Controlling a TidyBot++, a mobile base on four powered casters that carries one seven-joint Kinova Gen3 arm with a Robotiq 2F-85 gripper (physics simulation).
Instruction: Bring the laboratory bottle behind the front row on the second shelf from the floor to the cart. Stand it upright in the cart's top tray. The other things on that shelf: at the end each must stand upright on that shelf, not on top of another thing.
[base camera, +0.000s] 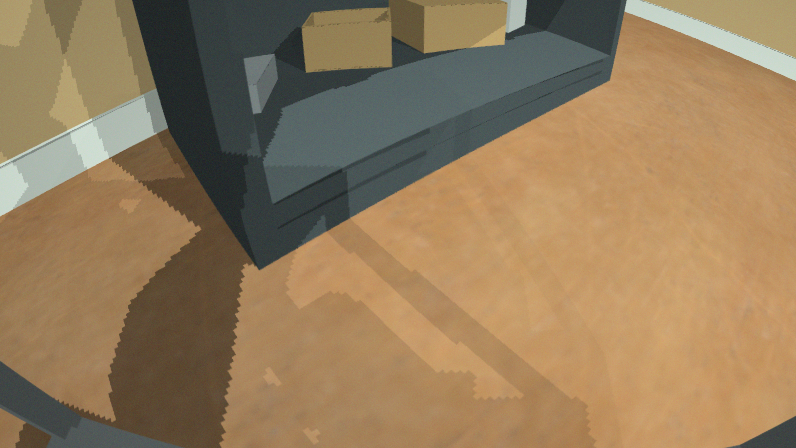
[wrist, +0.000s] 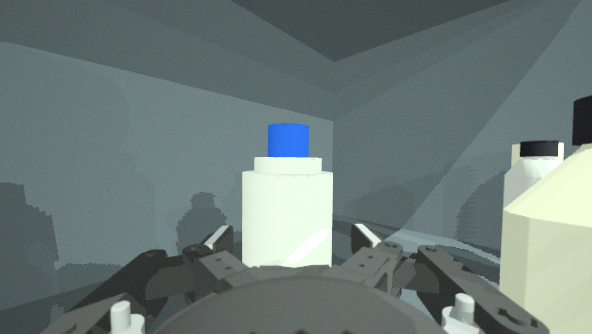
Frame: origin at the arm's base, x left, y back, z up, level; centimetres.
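Seen in the pictures: gripper, fingertip midpoint: (wrist: 292, 237).
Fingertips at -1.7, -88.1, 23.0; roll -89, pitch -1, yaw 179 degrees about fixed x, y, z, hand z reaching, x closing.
A point is followed by its place in that frame, as x, y, z.
A white laboratory bottle with a blue cap (wrist: 287, 215) {-1.3, -87.1, 24.9} stands upright near the middle of the wrist view. My gripper (wrist: 292, 238) {-1.7, -88.1, 23.0} is open, and the bottle shows between its two fingertips; how deep it stands between them is hard to tell. The bottle's foot is hidden behind the gripper's body. At the right edge stands a cream bottle with a black cap (wrist: 555, 260) {-9.5, -78.7, 25.7}, partly cut off. Behind it, a white bottle with a black cap (wrist: 520, 175) {-28.1, -95.9, 27.3} is partly hidden. The cart does not show in either view.
The shelf's back and side walls meet behind the bottle in the wrist view. In the base camera view, the dark shelf unit (base camera: 206, 144) {22.3, -44.3, -25.8} stands on the floor by the wall. Its lowest shelf holds two cardboard boxes (base camera: 348, 47) {12.1, -77.9, -27.8} (base camera: 465, 27) {-8.7, -91.0, -27.3} and a pale grey object (base camera: 261, 80) {23.4, -65.3, -27.8}.
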